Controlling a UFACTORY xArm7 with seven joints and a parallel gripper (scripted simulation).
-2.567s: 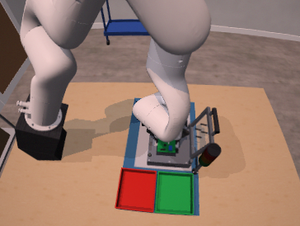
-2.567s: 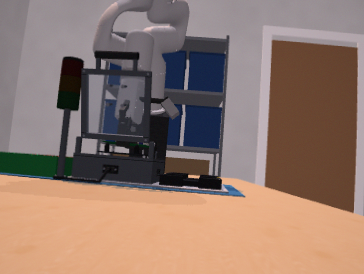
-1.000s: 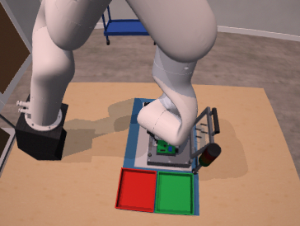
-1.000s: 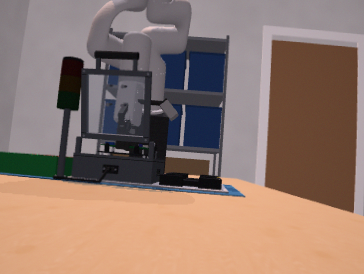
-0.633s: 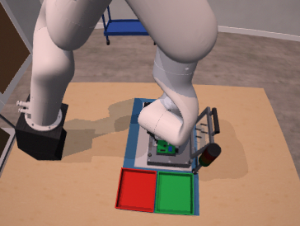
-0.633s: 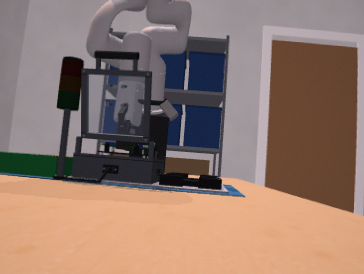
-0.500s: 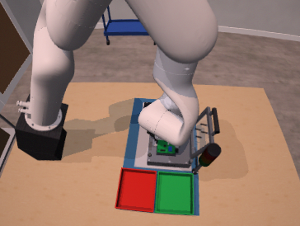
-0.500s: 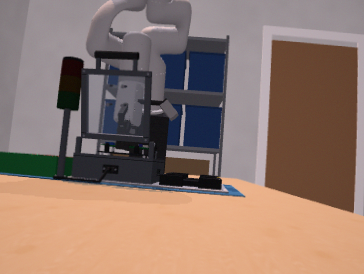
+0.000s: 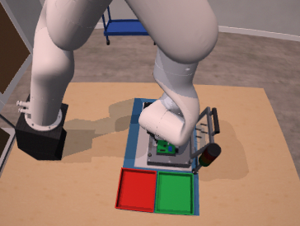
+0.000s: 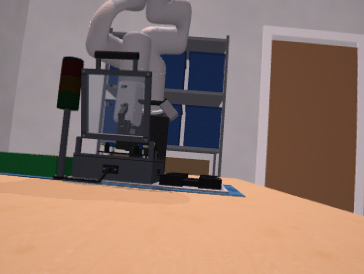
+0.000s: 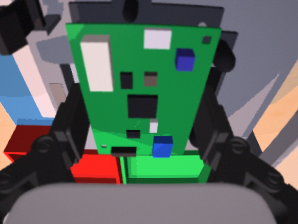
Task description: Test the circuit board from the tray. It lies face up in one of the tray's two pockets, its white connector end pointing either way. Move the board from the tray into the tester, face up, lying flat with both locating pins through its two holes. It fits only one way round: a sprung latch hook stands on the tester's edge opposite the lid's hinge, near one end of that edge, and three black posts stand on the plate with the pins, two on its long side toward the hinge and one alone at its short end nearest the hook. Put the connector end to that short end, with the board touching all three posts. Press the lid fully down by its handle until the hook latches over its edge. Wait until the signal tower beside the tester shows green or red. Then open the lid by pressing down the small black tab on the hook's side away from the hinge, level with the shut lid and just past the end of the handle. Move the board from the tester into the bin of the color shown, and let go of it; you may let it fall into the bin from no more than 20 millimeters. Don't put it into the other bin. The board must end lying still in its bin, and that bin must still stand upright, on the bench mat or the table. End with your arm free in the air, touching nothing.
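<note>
The green circuit board is right at my hand. Also, from my hand: tester's clear lid 120 mm ahead, 90 mm above, 30 mm to the right; tester's plate 20 mm below, 10 mm ahead; latch hook 70 mm to the left, 40 mm behind.
</note>
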